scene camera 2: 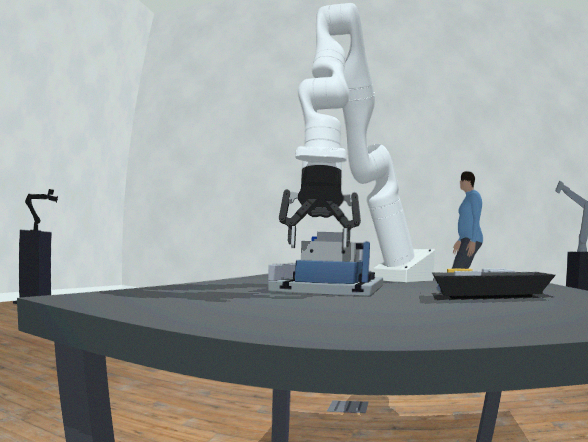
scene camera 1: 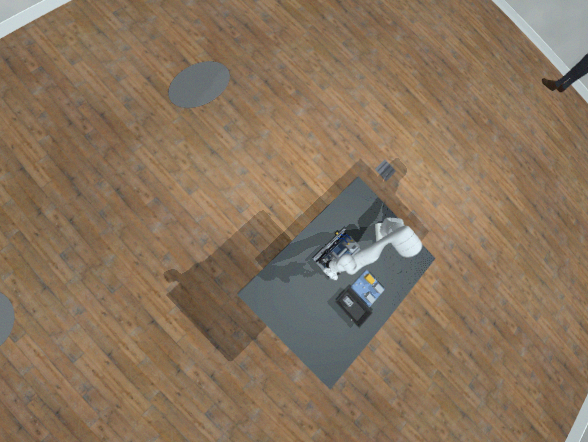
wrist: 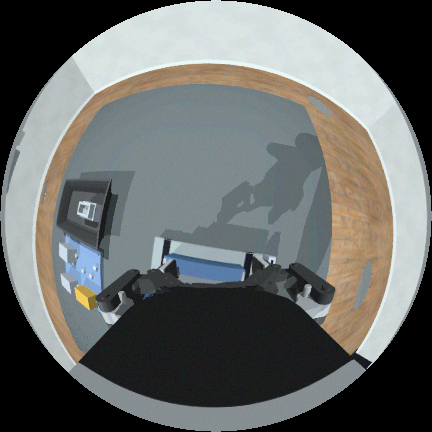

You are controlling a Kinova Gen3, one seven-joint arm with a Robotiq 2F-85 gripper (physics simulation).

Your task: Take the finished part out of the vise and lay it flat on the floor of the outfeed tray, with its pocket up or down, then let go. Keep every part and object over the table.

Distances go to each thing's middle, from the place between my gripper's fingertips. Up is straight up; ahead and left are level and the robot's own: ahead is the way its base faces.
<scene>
Right now my hand is 360 mm to the right of the blue board (wrist: 87, 257), 80 mm above it and 40 mm past it.
</scene>
